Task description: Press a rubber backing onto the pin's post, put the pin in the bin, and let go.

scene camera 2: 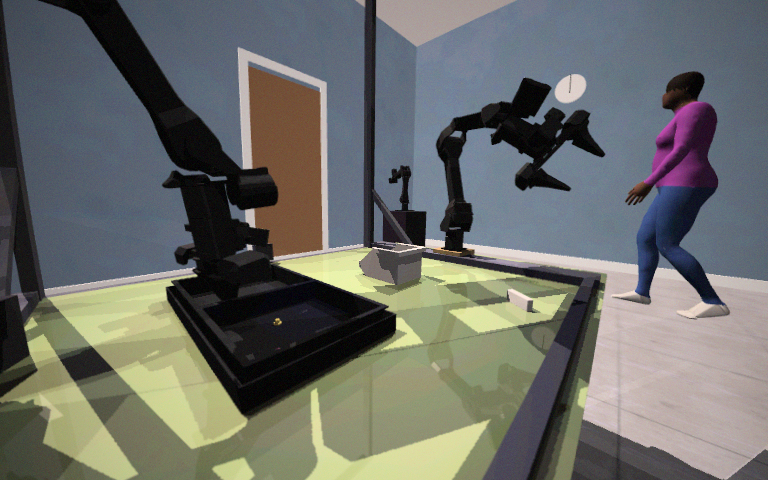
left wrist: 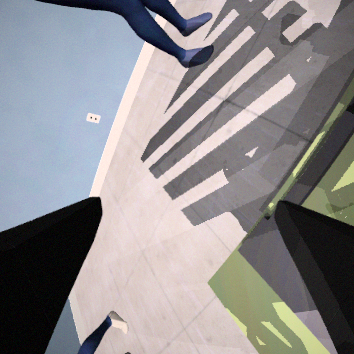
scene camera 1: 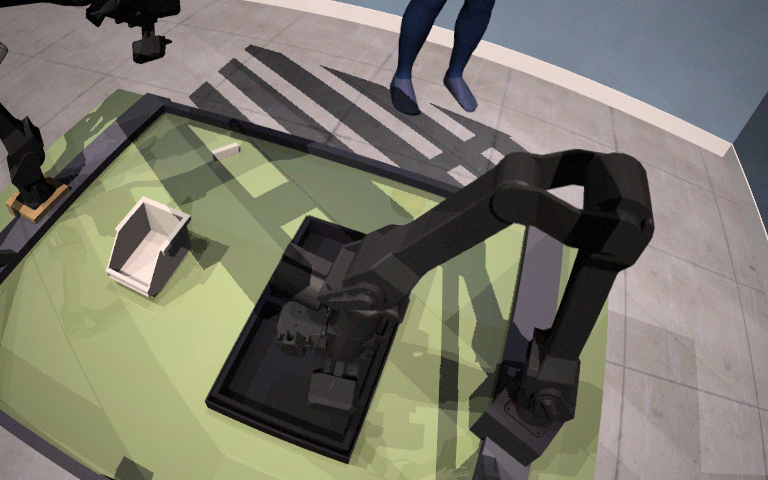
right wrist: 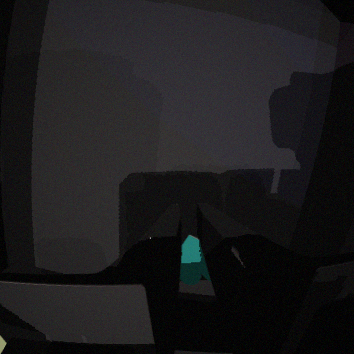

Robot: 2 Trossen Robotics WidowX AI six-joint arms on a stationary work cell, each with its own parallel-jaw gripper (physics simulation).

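Frame: origin at the left arm's base, x ahead, y left, z up, level; centimetres.
Seen in the pictures: left gripper, fingertip midpoint: (scene camera 2: 587, 173) (left wrist: 189, 207) (scene camera 1: 169, 21); right gripper, fingertip midpoint: (scene camera 1: 328, 373) (right wrist: 187, 211); left arm's base, link origin: (scene camera 2: 453, 249) (scene camera 1: 36, 194); right arm's base, link origin: (scene camera 1: 533, 408).
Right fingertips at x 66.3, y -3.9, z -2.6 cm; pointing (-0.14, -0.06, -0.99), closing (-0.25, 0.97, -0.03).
Observation:
Offsets run from my right fingertips to a thing's top centre. "spot": to the spot under its first point.
My right gripper (scene camera 2: 229, 285) (right wrist: 187, 211) points down into the rear part of the black divided tray @(dx -3.7, dy +6.4, dz +3.2 cm) (scene camera 1: 277, 433) (scene camera 2: 317, 362). Its fingers are nearly together on a small teal piece @(dx +2.0, dy +1.4, dz +1.8 cm) (right wrist: 191, 249); the dark right wrist view does not tell whether that is the rubber backing or the pin. A tiny yellow piece @(dx -3.2, dy +12.1, dz +0.6 cm) (scene camera 2: 277, 321) lies on the floor of the tray's near compartment, with faint reddish specks close by. The white bin @(spot: dx -38.3, dy +5.1, dz -0.1 cm) (scene camera 1: 141, 251) (scene camera 2: 399, 266) stands open and upright, apart from the tray. My left gripper (scene camera 2: 586, 172) (left wrist: 189, 207) is wide open and empty, high beyond the table edge.
A small white block @(dx -38.7, dy +33.7, dz +1.5 cm) (scene camera 1: 226, 151) (scene camera 2: 519, 300) lies near the table's far edge in scene camera 1. A dark frame @(spot: dx -17.4, dy +43.3, dz +1.5 cm) (scene camera 1: 339, 152) (scene camera 2: 557, 362) borders the green table top. The right arm covers much of the tray in scene camera 1. A person (scene camera 2: 685, 147) stands beyond the table.

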